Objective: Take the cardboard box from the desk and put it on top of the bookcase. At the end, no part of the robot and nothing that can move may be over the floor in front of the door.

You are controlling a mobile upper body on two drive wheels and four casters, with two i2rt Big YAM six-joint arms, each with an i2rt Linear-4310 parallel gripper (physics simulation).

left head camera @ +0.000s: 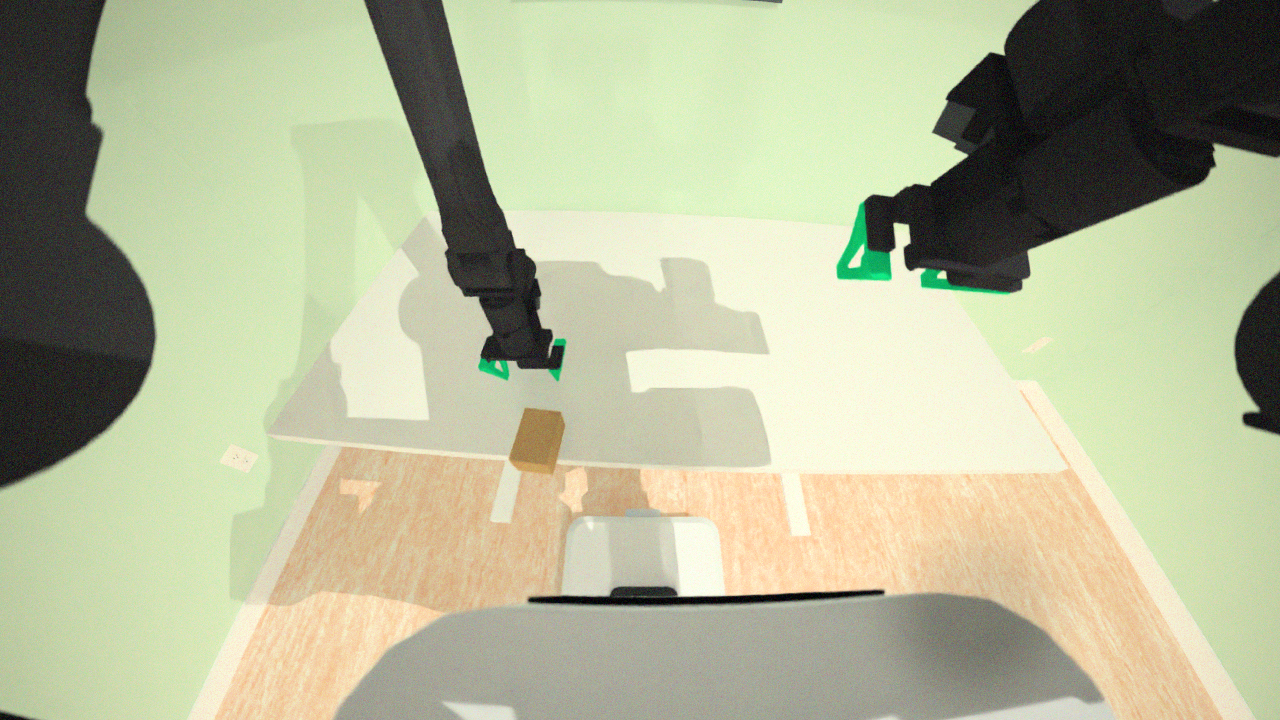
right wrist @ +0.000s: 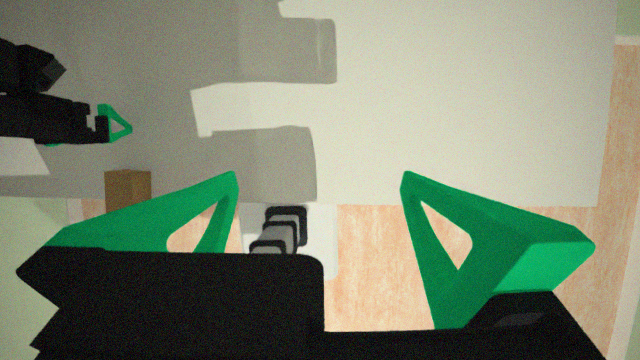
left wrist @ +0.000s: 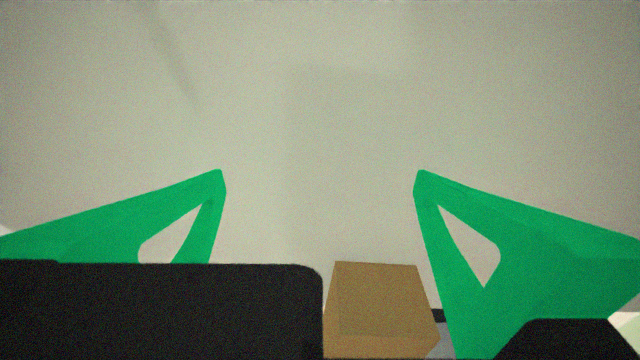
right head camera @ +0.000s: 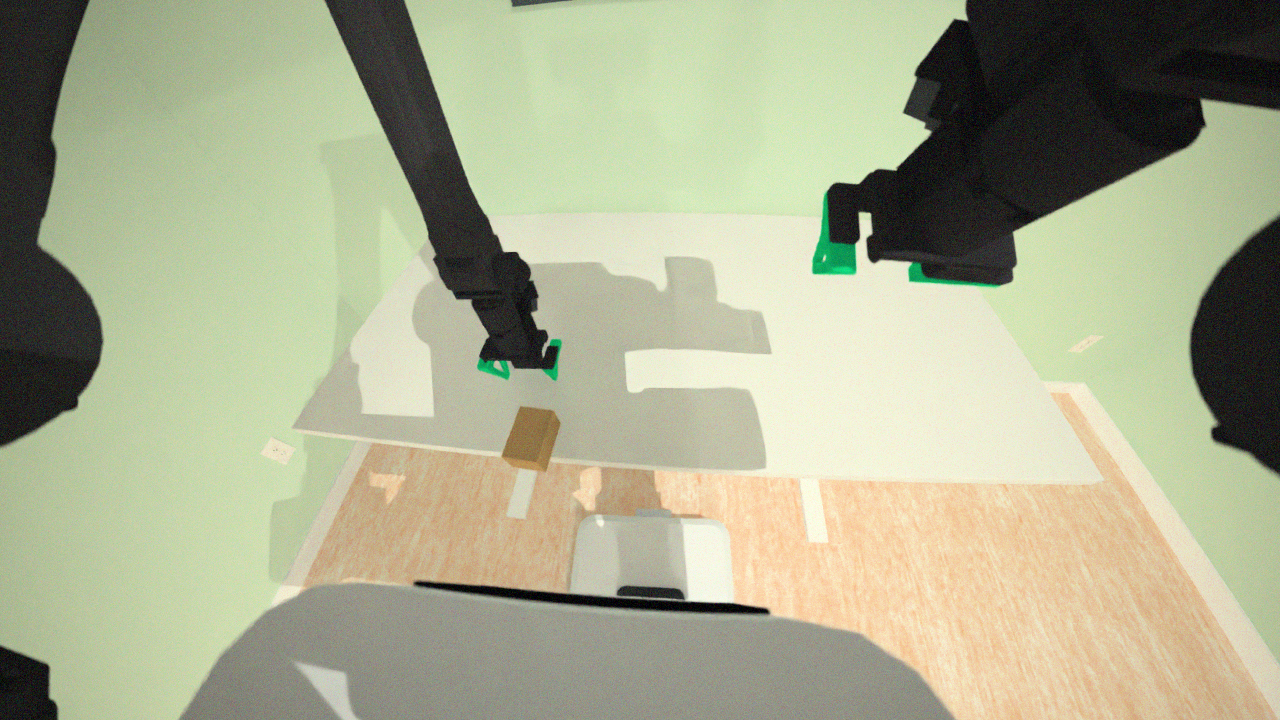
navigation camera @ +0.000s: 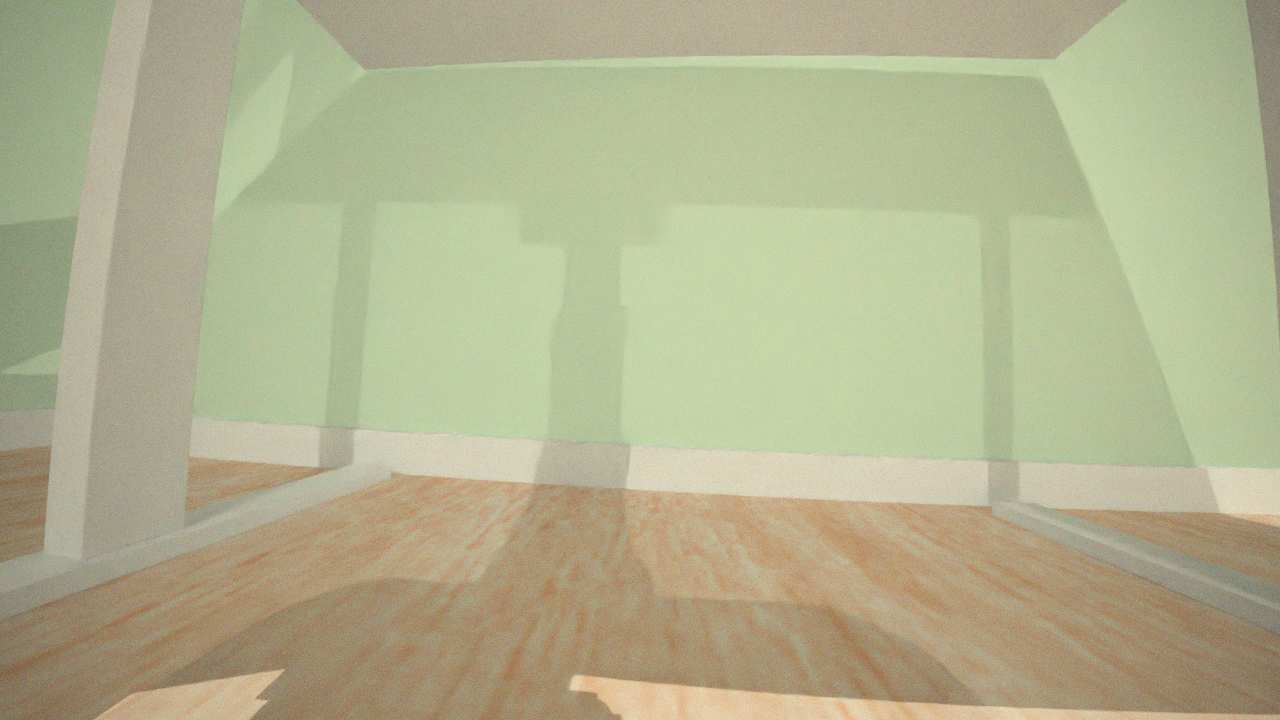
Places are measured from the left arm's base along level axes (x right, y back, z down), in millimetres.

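Pixels of known places: left gripper, fingertip midpoint: (left head camera: 533, 377) (right wrist: 110, 130) (left wrist: 319, 180) (right head camera: 531, 377); right gripper, fingertip midpoint: (left head camera: 881, 276) (right wrist: 319, 180) (right head camera: 862, 271).
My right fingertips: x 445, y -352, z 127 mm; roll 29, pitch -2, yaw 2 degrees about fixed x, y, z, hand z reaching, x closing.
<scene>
Behind a point stands the place of what it marks.
The brown cardboard box (left head camera: 537, 438) @[x 42, y -295, z 410 mm] (right head camera: 532, 437) @[x 47, y -294, z 410 mm] (left wrist: 380, 300) @[x 40, y -346, z 431 mm] (right wrist: 127, 187) @[x 59, y -316, z 410 mm] sits at the near edge of the white desk (left head camera: 895, 376) @[x 732, y -450, z 460 mm] (right head camera: 913, 385) @[x 736, y -432, z 460 mm] (right wrist: 450, 100) @[x 692, y -463, z 460 mm], left of the middle in the head views. My left gripper (left head camera: 532, 368) @[x 1, y -432, z 447 mm] (right head camera: 529, 368) @[x 1, y -432, z 447 mm] (left wrist: 319, 180) @[x 1, y -432, z 447 mm] is open and empty, above the desk and beyond the box in the head views; the box shows low between its fingers in the left wrist view, apart from them. My right gripper (left head camera: 913, 279) (right head camera: 881, 273) @[x 445, y -352, z 127 mm] (right wrist: 319, 180) @[x 445, y -352, z 127 mm] is open and empty above the right part of the desk. The bookcase and the door do not show.
In the navigation camera, a thick white desk leg (navigation camera: 143, 295) @[x -325, y -664, z 1114 mm] stands at the left, with foot bars (navigation camera: 295, 497) (navigation camera: 1154, 559) on the wooden floor (navigation camera: 716, 555) @[x 323, y -795, z 1410 mm]. A green wall (navigation camera: 760, 331) @[x 453, y -1052, z 1076 mm] stands behind. The robot's pale base (left head camera: 698, 555) @[x 405, y -195, z 1150 mm] is at the desk's near side.
</scene>
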